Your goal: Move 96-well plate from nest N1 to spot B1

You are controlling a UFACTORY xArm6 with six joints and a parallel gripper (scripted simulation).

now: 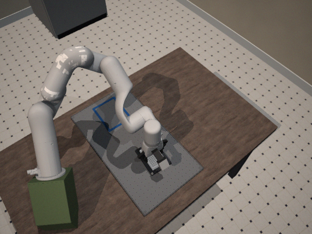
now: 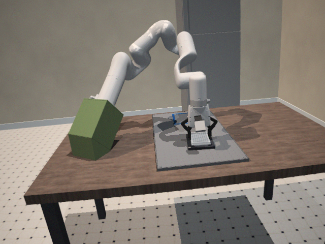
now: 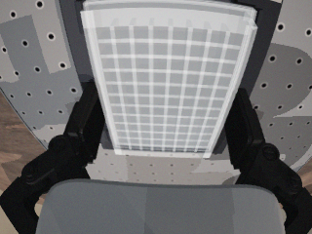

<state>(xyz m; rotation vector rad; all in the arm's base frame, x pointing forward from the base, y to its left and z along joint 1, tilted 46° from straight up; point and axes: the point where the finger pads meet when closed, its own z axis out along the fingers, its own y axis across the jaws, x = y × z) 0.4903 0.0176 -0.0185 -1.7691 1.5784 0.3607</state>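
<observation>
The 96-well plate is 10 mm below my hand. Round my hand: plate nest N1: 20 mm below.
</observation>
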